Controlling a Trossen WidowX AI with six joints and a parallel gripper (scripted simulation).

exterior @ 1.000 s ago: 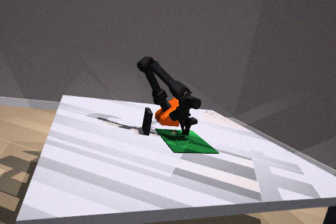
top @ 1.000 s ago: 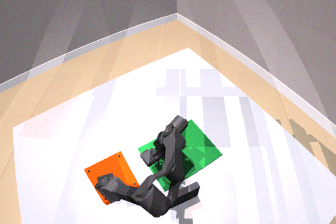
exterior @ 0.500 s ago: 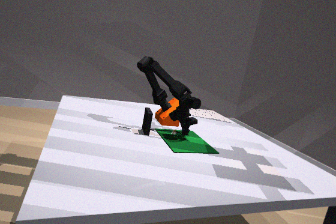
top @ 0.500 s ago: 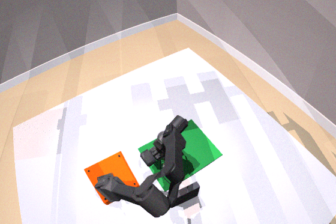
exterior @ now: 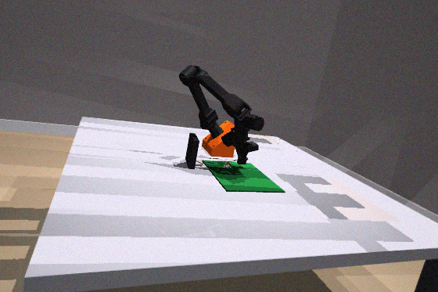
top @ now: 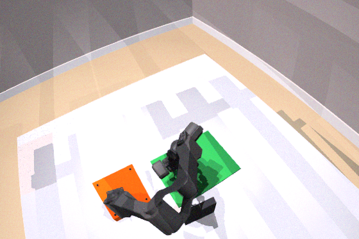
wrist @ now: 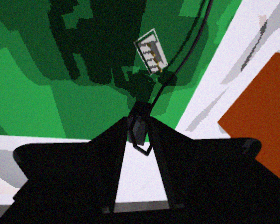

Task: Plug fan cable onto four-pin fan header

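Right now the green board is 80 mm ahead of my gripper tip, 20 mm to the right of it and 60 mm below it. Round my gripper tip: dark fan block: 210 mm to the right, 20 mm above; then dark plug: 10 mm to the left.
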